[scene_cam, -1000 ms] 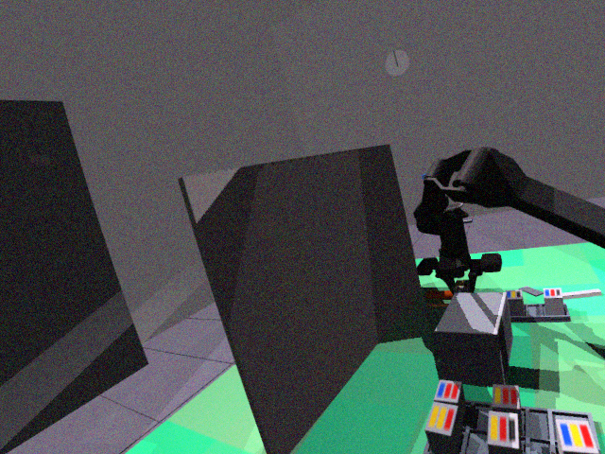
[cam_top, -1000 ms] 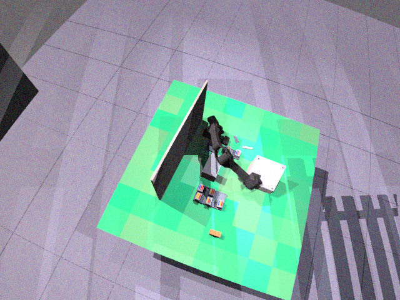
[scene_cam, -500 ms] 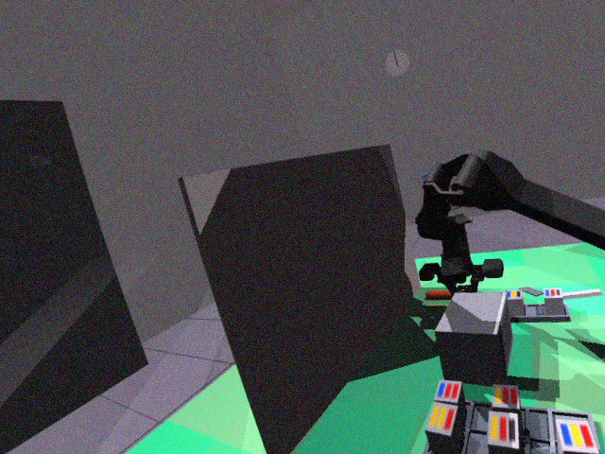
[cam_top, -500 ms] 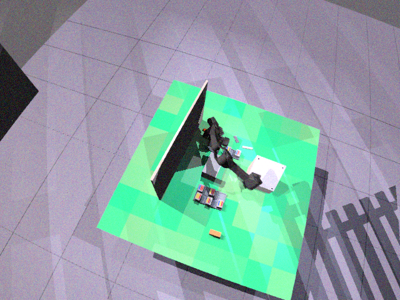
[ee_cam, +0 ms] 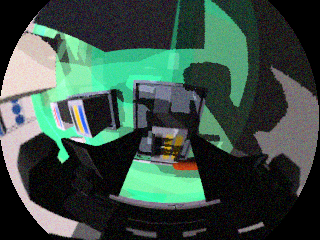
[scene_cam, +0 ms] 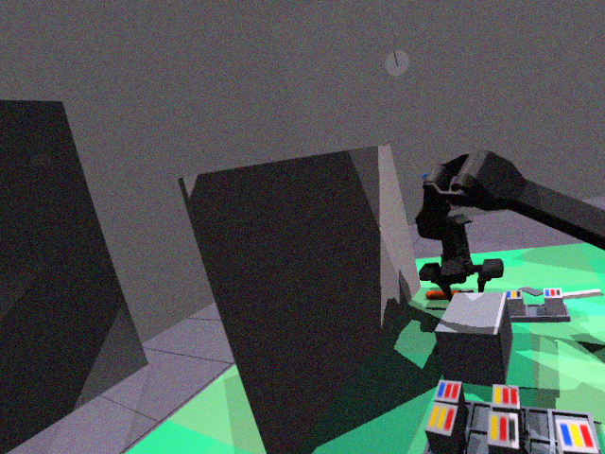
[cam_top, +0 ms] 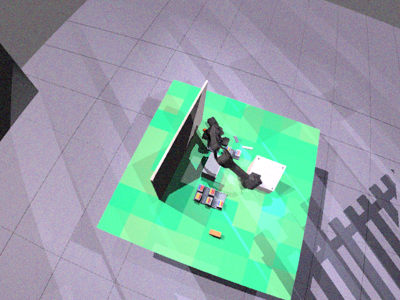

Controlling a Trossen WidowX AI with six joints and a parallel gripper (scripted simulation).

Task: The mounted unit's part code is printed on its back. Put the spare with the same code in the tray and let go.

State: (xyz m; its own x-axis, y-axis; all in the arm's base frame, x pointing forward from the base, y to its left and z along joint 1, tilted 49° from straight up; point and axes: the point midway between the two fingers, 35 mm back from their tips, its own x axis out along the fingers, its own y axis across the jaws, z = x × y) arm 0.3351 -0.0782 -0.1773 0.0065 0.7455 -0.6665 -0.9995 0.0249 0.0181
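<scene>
The dark spare is 10 mm above my gripper tip. Round my gripper tip: flat dark grey tray: 20 mm below; white stick: 240 mm behind, 70 mm to the right, 20 mm below; upright panel: 200 mm above, 180 mm to the left, 180 mm ahead.
</scene>
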